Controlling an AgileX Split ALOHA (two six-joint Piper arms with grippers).
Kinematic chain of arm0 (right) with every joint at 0, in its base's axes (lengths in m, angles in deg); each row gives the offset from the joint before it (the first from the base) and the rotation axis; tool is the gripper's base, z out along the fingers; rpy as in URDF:
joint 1: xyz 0 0 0.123 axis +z
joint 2: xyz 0 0 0 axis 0.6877 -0.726 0
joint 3: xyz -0.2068 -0.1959 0.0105 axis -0.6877 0.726 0
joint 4: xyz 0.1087 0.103 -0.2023 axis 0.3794 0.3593 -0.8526
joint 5: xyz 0 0 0 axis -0.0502 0.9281 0.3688
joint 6: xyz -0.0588 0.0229 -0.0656 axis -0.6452 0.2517 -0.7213
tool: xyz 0 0 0 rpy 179.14 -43.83 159.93
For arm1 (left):
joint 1: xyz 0 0 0.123 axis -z
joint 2: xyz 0 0 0 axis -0.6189 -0.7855 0
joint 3: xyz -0.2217 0.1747 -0.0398 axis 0.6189 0.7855 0
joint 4: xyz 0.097 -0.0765 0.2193 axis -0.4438 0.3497 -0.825
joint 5: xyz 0 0 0 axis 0.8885 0.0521 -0.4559
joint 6: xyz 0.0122 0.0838 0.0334 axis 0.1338 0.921 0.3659
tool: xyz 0 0 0 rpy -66.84 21.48 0.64
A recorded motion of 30 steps. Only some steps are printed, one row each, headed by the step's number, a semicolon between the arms.
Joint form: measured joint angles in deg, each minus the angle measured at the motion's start. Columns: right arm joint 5, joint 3, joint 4, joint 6, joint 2, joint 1; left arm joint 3, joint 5, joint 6, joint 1, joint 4, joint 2.
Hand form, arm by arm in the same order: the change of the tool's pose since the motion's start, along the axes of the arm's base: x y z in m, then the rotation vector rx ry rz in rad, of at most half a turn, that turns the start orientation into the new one. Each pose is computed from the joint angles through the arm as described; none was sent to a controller.
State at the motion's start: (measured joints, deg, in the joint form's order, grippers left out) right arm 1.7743 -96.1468 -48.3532 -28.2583 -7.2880 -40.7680; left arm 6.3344 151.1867 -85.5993 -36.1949 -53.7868 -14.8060
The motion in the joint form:
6: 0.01 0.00 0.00 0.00 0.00 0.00; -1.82 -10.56 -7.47 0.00 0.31 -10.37
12: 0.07 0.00 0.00 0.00 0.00 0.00; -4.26 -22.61 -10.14 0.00 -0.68 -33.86
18: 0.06 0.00 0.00 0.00 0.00 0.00; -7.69 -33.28 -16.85 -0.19 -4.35 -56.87
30: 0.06 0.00 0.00 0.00 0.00 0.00; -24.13 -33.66 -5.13 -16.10 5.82 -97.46
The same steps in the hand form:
6: 0.0000 0.0000 0.0000 0.0000 0.0002 0.0000; 0.0338 -0.0016 0.0226 -0.1212 -0.0305 0.0589
12: -0.0001 0.0000 -0.0001 0.0000 0.0012 -0.0001; 0.1144 -0.0034 0.0258 -0.1333 0.1258 0.0968
18: -0.0001 0.0000 -0.0001 0.0000 0.0010 -0.0001; 0.1952 -0.0029 -0.0007 -0.1511 0.2759 0.1712
30: -0.0001 0.0000 -0.0001 0.0000 0.0010 -0.0001; 0.3132 0.0711 -0.0980 -0.2311 0.6760 0.3716

